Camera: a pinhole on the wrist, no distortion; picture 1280 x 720 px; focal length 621.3 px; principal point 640.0 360.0 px. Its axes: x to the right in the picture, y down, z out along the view. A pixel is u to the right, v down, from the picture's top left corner.
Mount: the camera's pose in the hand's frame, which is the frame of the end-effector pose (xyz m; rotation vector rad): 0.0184 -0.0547 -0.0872 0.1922 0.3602 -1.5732
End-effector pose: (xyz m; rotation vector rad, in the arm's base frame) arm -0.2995 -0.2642 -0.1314 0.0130 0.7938 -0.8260
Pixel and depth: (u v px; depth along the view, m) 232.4 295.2 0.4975
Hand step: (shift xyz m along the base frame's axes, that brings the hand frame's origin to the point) 0.3753 -0.1137 0.3131
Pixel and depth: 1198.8 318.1 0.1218
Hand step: -0.1308 -0.1473 0.0377
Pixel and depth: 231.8 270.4 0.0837
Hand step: -0.0071 -0.0366 0.0061
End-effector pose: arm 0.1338 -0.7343 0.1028 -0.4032 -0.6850 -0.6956
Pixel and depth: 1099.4 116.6 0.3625
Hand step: -0.4324 -0.1646 0.1072
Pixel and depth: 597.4 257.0 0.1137
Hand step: -0.0643 -0.0532 0.0347
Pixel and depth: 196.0 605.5 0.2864
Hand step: 0.0180 0.0827 0.2812
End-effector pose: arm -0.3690 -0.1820 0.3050 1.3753 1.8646 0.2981
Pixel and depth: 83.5 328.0 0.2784
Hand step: 0.2367 0.0041 -0.1416
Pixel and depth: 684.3 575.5 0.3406
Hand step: -0.0078 0.0220 -0.3318
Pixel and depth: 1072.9 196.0 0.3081
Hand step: -0.1550 -0.2094 -0.2886
